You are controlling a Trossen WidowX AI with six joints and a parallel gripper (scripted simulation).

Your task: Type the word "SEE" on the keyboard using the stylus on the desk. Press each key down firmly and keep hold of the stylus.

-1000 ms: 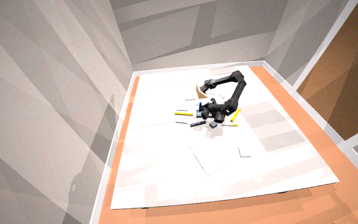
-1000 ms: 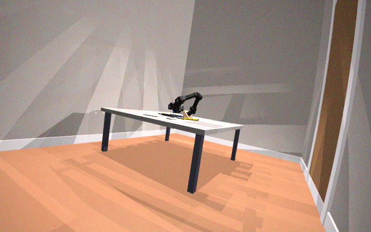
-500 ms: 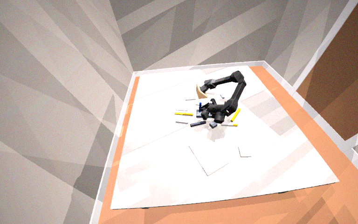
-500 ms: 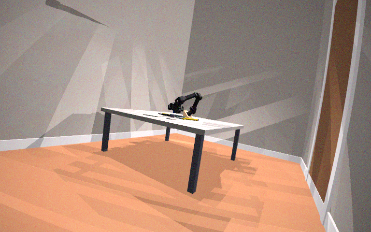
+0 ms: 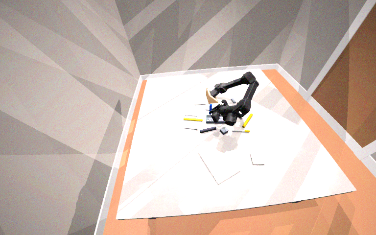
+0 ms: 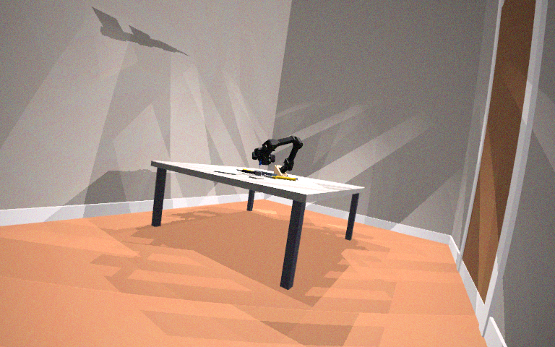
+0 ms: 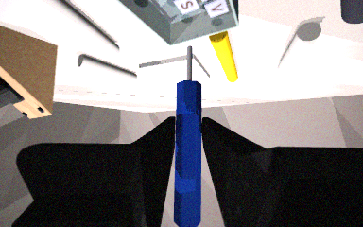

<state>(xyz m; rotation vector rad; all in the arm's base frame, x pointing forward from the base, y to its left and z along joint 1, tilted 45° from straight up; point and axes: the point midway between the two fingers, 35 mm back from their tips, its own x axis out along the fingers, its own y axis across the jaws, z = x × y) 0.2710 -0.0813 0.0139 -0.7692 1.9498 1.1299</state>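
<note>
Right now my gripper tip is 10 cm short of the dark marker, 3 cm to the left of it and 9 cm above it. The rest, counted from my gripper tip: grey block: 12 cm ahead, 8 cm to the left, 9 cm below; then stylus: 1 cm below; then paper sheet: 34 cm ahead, 1 cm to the right, 10 cm below.
</note>
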